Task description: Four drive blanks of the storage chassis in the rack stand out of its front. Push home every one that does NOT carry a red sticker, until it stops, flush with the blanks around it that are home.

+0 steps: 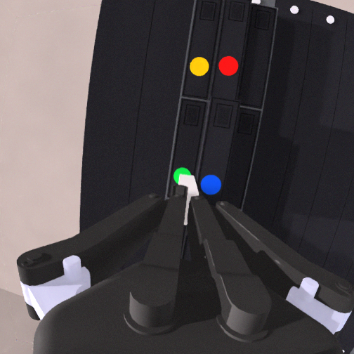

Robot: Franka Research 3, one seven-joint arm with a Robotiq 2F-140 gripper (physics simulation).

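Observation:
The storage chassis front shows dark blanks in two rows. In the upper row are a blank with a yellow sticker (pixel 202 40), one with a red sticker (pixel 231 40) and a plain one (pixel 256 60). Below are a blank with a green sticker (pixel 188 142), one with a blue sticker (pixel 218 142) and a plain one (pixel 242 155). The red-stickered and blue-stickered blanks look raised and overlap the plain ones' edges. I cannot tell how far the yellow-stickered and green-stickered ones stand out. My gripper (pixel 184 186) is shut and empty; its pale tip covers part of the green sticker. Contact is unclear.
Thin grey divider rails (pixel 195 98) frame the blanks. Wide dark ribbed panels (pixel 117 110) (pixel 312 130) flank them left and right, with small white round spots (pixel 294 9) at the top right. A beige surface (pixel 42 110) lies at the far left. My fingers hide the lower part of the chassis.

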